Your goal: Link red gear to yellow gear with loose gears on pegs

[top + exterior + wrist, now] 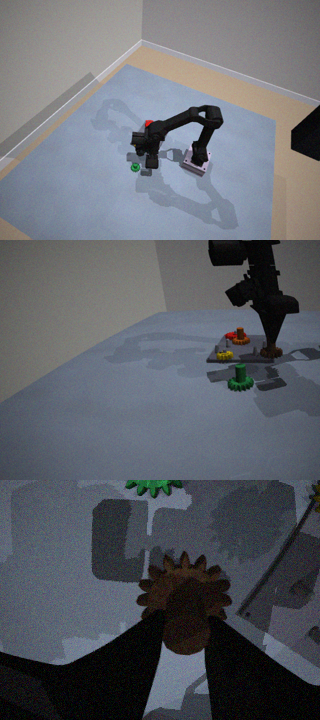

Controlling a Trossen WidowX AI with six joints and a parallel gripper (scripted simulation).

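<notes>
My gripper tip is now 11 cm short of the orange gear, 18 cm to the left of it and 4 cm above it. Also, from my gripper tip: yellow gear (13 cm ahead, 7 cm to the right, 5 cm below); then red gear (13 cm ahead, 23 cm to the right, 5 cm below); then green gear (6 cm ahead, 6 cm to the left, 5 cm below).
</notes>
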